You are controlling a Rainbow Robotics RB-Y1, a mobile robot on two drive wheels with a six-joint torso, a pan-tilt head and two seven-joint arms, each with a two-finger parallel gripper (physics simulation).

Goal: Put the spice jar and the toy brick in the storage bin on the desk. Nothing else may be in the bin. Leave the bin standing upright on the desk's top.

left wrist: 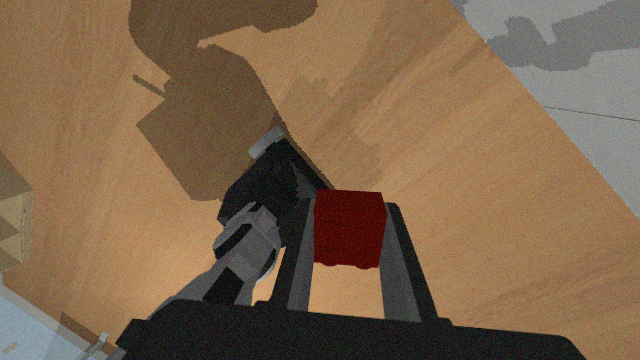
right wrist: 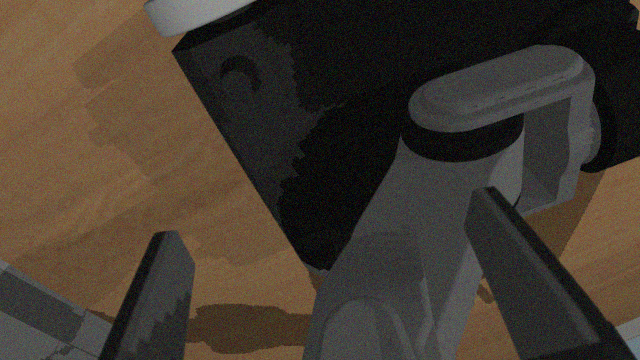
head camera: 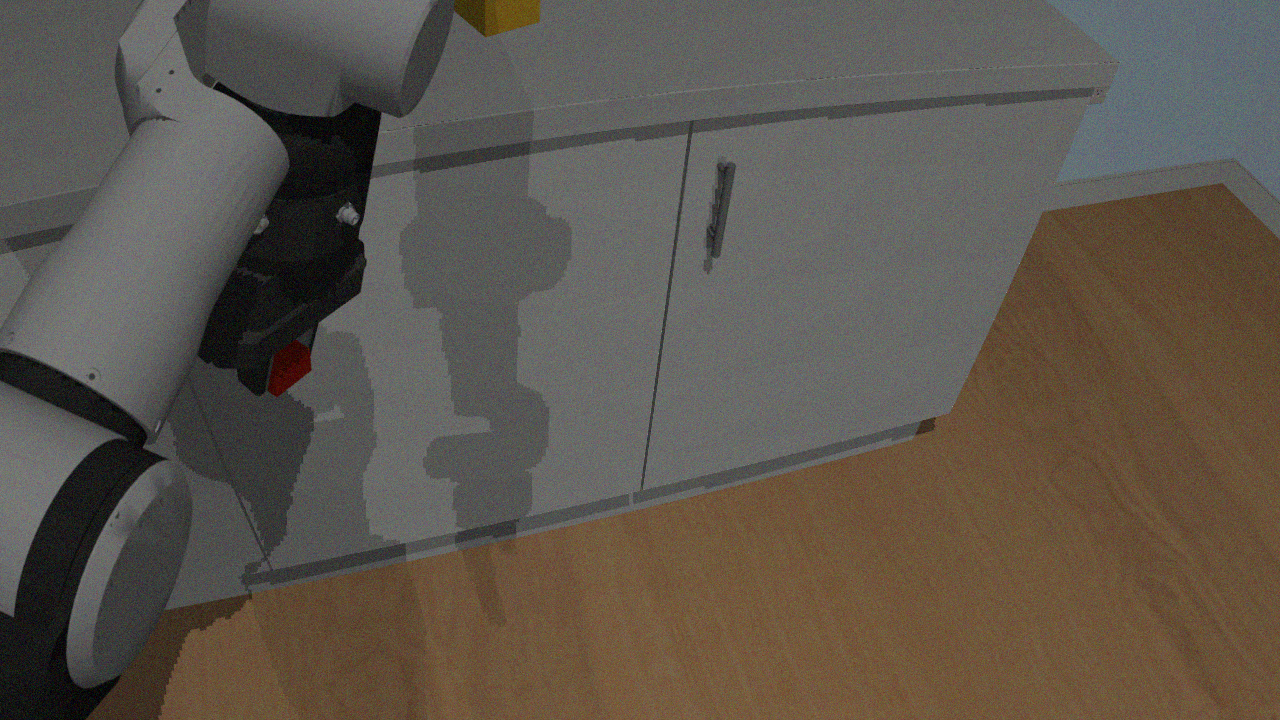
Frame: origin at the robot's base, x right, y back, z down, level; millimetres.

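Where they show: left gripper, between the fingertips: (left wrist: 347, 213) (head camera: 274, 369); right gripper, between the fingertips: (right wrist: 327, 229); robot's base, origin of its link: (left wrist: 307, 174).
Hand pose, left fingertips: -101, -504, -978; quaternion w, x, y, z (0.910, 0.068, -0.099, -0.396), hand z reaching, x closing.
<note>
Each offset is from my left fingertips to the top centre of the thing, as dx, dy, dz. "*": to the spot under its first point.
The red toy brick {+3, +1, -24} (head camera: 290, 367) (left wrist: 349, 227) is held between the fingers of my left gripper (head camera: 282, 368) (left wrist: 347, 213), which is shut on it. In the head view they are in front of the white cabinet's doors, below its top edge; in the left wrist view, wooden floor lies behind the brick. My right gripper (right wrist: 327, 229) is open, its fingers wide apart with no object between them; parts of the robot's own body and the floor show behind. The spice jar and the storage bin do not show in these views.
The white cabinet (head camera: 823, 268) (left wrist: 590, 85) has a door handle {* +432, -396, +232} (head camera: 722, 210). A yellow block {* +206, -542, +43} (head camera: 512, 10), partly cut off, sits on its top at the head view's upper edge. A tan object (left wrist: 12, 225) shows at the left wrist view's left edge, near a wall.
</note>
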